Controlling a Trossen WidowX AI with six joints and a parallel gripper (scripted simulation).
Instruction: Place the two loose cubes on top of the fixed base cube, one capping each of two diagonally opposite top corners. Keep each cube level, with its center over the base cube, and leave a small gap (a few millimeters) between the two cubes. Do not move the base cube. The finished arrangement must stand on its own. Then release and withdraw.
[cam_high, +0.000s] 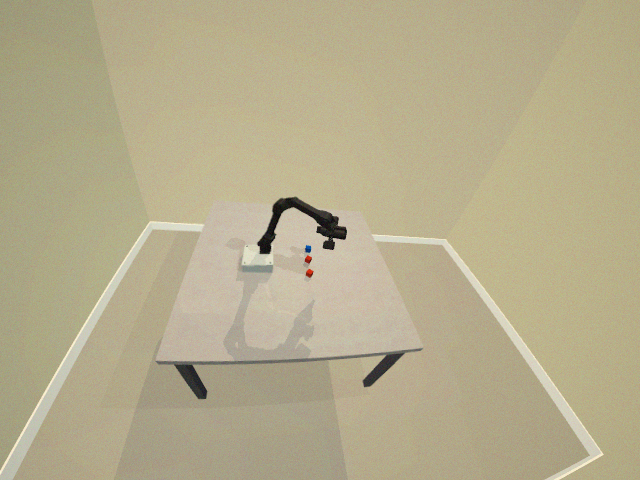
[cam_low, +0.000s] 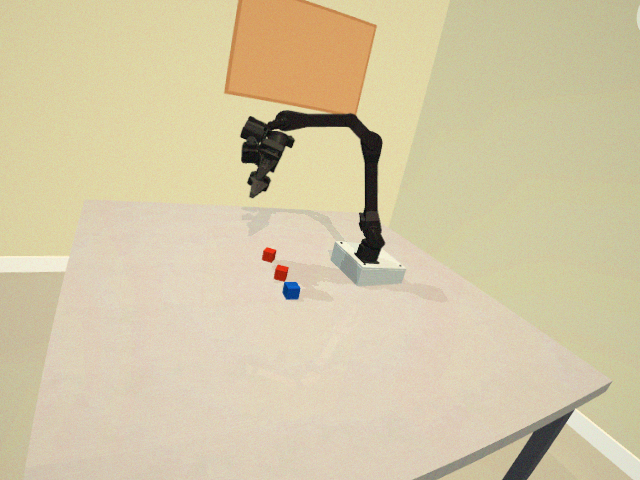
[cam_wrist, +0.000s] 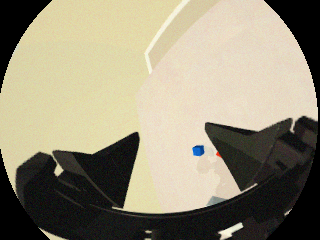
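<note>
The blue cube lies 110 mm behind my gripper tip, 120 mm to the left of it and 240 mm below it.
</note>
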